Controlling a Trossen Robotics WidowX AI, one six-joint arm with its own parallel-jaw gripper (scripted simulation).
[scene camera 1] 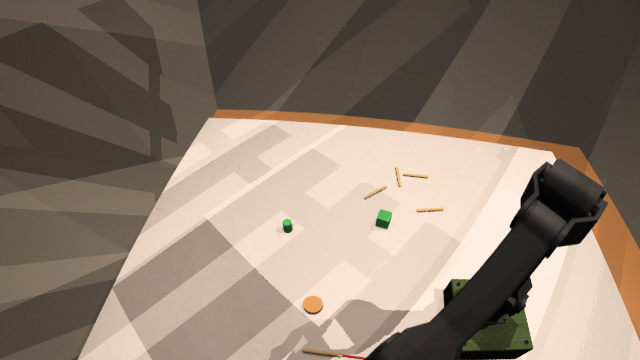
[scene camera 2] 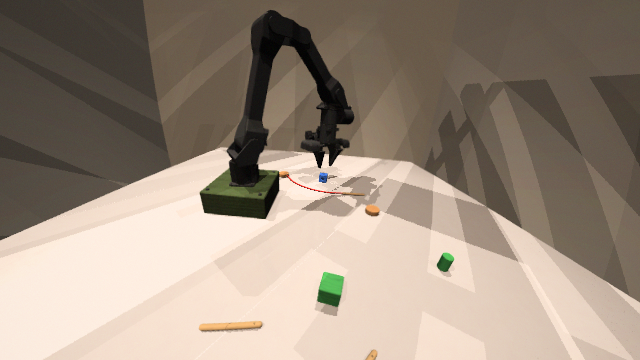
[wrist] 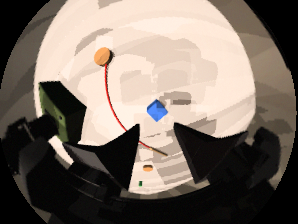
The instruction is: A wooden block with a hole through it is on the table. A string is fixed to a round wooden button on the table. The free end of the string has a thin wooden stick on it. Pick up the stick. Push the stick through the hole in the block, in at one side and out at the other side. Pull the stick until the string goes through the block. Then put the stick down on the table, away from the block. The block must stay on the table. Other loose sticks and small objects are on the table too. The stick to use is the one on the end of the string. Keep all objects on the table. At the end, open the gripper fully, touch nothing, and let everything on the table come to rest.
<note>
I see my gripper [scene camera 2: 324, 167] and a green cube [scene camera 2: 330, 289].
My gripper also shows in the wrist view [wrist: 157, 125]. The wrist view does not show the green cube, which is hidden by my gripper.
</note>
